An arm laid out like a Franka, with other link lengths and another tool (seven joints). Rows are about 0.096 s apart.
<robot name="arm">
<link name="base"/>
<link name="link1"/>
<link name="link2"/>
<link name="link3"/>
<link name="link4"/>
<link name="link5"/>
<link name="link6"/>
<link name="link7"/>
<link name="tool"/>
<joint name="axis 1" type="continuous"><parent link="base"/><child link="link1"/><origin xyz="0 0 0.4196" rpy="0 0 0"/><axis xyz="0 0 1"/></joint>
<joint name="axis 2" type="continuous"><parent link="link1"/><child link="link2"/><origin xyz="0 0 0" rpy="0 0 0"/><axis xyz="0 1 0"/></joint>
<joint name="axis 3" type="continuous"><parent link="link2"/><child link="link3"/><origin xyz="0 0 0.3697" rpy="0 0 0"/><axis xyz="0 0 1"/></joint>
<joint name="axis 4" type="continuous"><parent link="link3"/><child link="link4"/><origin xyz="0.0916 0 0" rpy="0 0 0"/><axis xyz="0 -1 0"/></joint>
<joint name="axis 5" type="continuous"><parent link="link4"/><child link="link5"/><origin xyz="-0.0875 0 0.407" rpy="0 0 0"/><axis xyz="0 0 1"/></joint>
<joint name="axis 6" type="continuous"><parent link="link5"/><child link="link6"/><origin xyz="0 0 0" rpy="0 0 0"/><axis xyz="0 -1 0"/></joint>
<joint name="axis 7" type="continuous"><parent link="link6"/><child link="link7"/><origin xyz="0.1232 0 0" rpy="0 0 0"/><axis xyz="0 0 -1"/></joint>
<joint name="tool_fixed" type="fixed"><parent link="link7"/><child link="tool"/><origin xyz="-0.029 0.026 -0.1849" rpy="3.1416 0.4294 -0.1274"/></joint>
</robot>
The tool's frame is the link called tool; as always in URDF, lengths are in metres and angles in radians. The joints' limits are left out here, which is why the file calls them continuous.
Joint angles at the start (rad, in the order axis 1, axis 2, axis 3, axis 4, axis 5, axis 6, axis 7): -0.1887, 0.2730, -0.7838, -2.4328, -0.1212, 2.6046, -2.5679
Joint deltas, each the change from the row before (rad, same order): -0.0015, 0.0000, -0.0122, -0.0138, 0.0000, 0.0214, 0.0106; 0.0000, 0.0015, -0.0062, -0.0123, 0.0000, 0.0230, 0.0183; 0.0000, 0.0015, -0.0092, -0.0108, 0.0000, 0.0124, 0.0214; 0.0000, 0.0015, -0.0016, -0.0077, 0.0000, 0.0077, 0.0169; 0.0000, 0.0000, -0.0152, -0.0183, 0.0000, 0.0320, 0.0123; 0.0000, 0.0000, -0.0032, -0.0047, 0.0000, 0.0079, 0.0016; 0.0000, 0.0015, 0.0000, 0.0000, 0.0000, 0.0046, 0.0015; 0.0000, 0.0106, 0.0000, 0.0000, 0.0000, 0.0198, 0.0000; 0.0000, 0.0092, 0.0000, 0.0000, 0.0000, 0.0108, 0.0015; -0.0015, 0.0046, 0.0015, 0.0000, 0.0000, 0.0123, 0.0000; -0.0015, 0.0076, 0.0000, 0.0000, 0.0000, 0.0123, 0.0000; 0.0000, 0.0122, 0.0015, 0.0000, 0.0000, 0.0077, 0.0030; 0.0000, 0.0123, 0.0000, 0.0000, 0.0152, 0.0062, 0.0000
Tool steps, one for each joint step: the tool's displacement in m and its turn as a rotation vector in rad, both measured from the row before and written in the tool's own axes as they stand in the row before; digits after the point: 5 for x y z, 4 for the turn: 0.00053, -0.00821, 0.00356, 0.0063, -0.0052, 0.0226; 0.00169, -0.00424, 0.00220, 0.0048, -0.0074, 0.0236; 0.00199, -0.00676, 0.00292, 0.0134, -0.0009, 0.0264; 0.00306, -0.00266, 0.00149, 0.0084, 0.0006, 0.0157; 0.00023, -0.00893, 0.00359, 0.0034, -0.0098, 0.0272; 0.00026, -0.00196, 0.00081, 0.0000, -0.0022, 0.0049; -0.00045, 0.00042, 0.00012, -0.0011, -0.0032, 0.0018; -0.00116, 0.00164, 0.00174, -0.0042, -0.0133, -0.0004; 0.00017, 0.00052, 0.00190, 0.0010, -0.0070, -0.0009; -0.00095, 0.00119, 0.00064, -0.0043, -0.0079, 0.0009; -0.00071, 0.00019, 0.00172, -0.0010, -0.0078, 0.0002; 0.00196, 0.00046, 0.00267, 0.0050, -0.0043, -0.0036; 0.00163, -0.00138, 0.00333, 0.0081, 0.0003, 0.0088
